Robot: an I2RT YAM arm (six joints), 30 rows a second.
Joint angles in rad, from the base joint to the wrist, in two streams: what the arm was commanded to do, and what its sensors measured. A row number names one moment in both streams.
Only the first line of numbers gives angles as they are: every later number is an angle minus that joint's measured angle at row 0.
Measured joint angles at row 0:
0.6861 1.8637 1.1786 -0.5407 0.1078 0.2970
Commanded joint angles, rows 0 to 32:
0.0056 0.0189 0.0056 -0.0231 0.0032 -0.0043
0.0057 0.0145 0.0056 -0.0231 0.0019 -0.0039
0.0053 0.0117 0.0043 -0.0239 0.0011 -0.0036
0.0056 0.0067 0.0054 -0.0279 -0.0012 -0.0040
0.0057 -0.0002 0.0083 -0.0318 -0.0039 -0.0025
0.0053 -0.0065 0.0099 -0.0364 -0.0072 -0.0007
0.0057 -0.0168 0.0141 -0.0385 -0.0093 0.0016
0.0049 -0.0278 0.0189 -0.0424 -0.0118 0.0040
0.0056 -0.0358 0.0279 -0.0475 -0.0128 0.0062
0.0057 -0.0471 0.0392 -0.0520 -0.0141 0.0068
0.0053 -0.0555 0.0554 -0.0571 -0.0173 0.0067
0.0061 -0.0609 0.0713 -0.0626 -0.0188 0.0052
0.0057 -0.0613 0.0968 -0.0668 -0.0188 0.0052
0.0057 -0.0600 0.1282 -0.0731 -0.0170 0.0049
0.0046 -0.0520 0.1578 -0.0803 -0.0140 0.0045
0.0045 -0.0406 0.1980 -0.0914 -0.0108 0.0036
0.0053 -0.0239 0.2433 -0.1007 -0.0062 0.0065
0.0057 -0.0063 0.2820 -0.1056 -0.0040 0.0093
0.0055 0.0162 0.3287 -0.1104 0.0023 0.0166
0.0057 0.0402 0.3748 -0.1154 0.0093 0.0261
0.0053 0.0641 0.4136 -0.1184 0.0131 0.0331
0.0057 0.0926 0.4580 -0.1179 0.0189 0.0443
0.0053 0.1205 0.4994 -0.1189 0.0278 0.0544
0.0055 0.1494 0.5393 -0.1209 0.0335 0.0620
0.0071 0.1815 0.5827 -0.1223 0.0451 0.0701
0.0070 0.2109 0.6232 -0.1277 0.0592 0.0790
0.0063 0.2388 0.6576 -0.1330 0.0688 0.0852
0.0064 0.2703 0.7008 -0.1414 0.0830 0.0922
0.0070 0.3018 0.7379 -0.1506 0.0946 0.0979
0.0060 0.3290 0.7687 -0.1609 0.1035 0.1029
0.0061 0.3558 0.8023 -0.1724 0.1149 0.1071
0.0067 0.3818 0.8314 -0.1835 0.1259 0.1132
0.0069 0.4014 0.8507 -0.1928 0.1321 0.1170
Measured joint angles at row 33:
0.0000 0.3643 0.7850 -0.1301 0.0789 0.0866
